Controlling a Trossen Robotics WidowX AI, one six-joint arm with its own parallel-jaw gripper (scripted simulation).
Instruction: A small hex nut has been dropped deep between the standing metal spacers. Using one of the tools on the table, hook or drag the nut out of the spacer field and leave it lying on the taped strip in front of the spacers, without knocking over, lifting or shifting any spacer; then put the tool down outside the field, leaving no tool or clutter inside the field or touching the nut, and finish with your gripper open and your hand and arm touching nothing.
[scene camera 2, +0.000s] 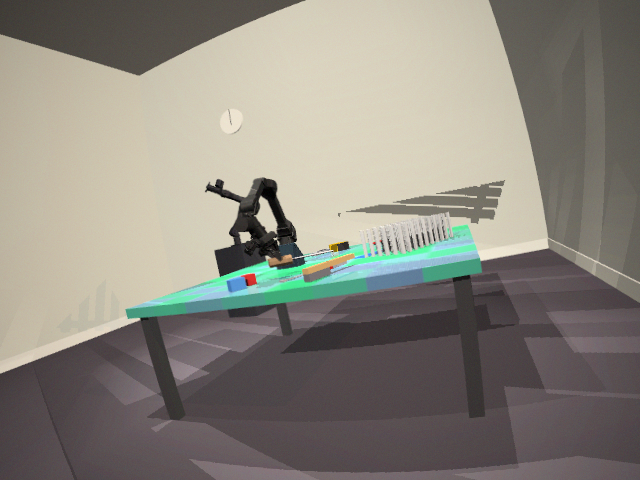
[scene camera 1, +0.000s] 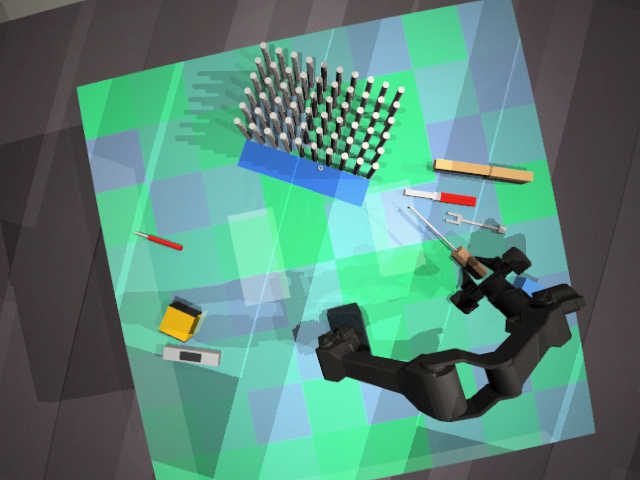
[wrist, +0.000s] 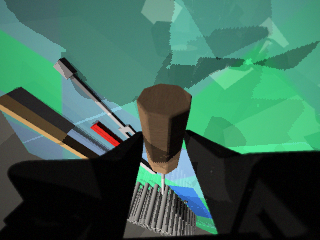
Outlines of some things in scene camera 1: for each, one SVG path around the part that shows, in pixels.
The gripper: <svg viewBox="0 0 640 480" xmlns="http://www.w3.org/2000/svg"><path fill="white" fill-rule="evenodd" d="M531 261L517 247L512 247L502 255L502 259L498 256L496 258L475 256L474 258L495 273L477 285L462 267L463 285L461 289L463 290L450 296L450 300L464 314L469 314L480 305L477 302L484 298L484 296L498 310L498 305L502 298L513 292L520 292L531 300L531 296L522 288L516 289L514 285L505 279L506 275L513 270L517 275L521 274L532 265Z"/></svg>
A yellow box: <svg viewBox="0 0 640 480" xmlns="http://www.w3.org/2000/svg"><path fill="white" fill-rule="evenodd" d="M176 301L169 304L158 332L186 343L191 339L202 311Z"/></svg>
A grey block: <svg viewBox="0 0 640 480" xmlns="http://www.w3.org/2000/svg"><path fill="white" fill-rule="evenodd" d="M164 346L163 359L217 367L220 365L220 351L180 347L171 344Z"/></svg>
